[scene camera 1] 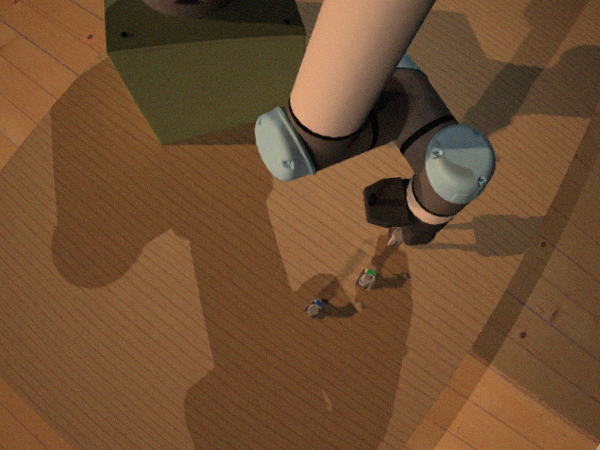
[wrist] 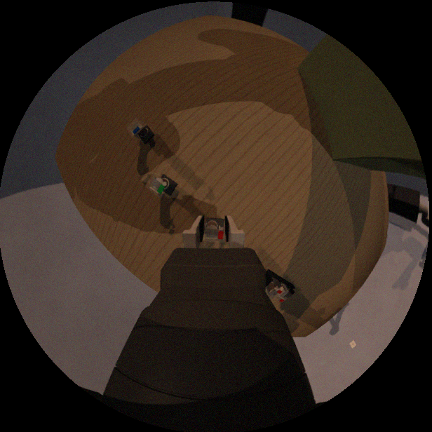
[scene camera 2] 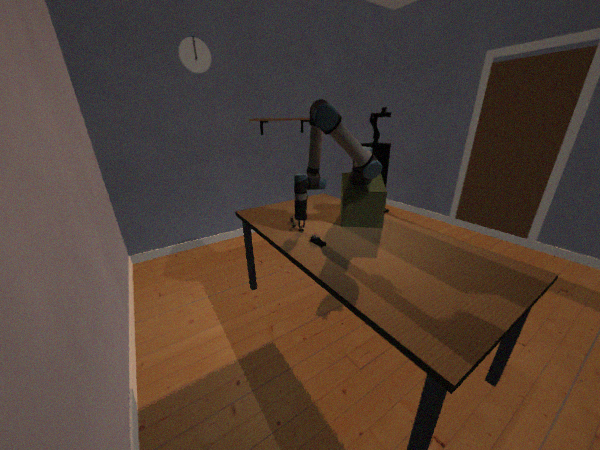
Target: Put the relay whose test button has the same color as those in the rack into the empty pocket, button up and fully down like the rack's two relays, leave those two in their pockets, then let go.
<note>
I see my gripper [scene camera 1: 392,232].
My gripper also shows in the wrist view [wrist: 214,223].
</note>
